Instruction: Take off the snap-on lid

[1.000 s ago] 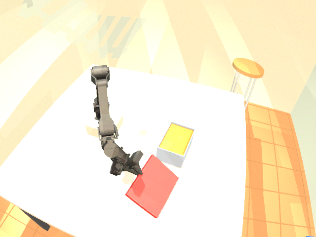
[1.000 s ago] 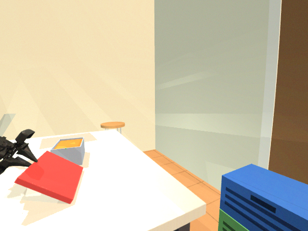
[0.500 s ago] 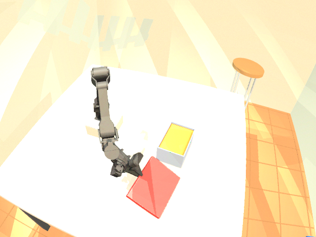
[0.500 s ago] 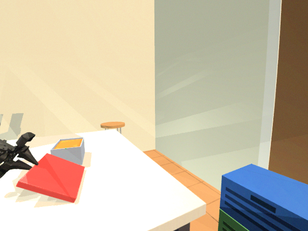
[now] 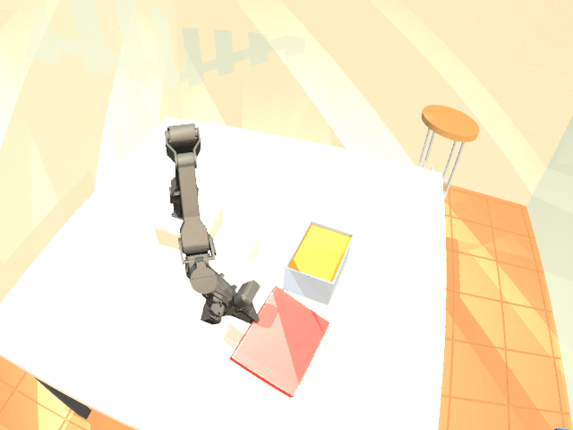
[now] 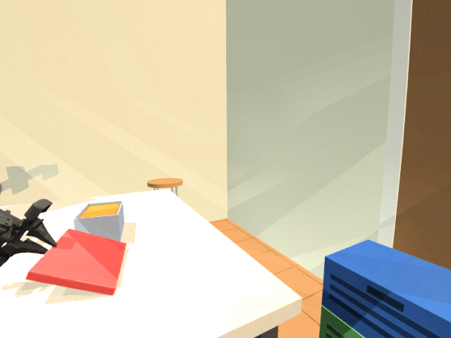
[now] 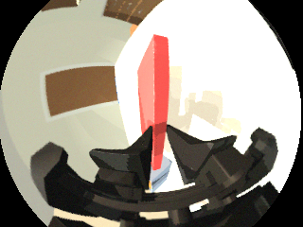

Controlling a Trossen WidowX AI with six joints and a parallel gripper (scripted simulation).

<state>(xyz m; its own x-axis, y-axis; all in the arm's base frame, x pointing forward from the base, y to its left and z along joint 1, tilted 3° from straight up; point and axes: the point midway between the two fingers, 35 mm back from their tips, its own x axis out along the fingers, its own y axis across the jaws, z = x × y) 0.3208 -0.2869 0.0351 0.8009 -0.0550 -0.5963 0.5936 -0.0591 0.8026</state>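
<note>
My gripper tip is 80 mm short of the red lid, 10 mm to the left of it and 30 mm above it. The rest, counted from my gripper tip: storage box 90 mm ahead, 270 mm to the left, 30 mm below.
</note>
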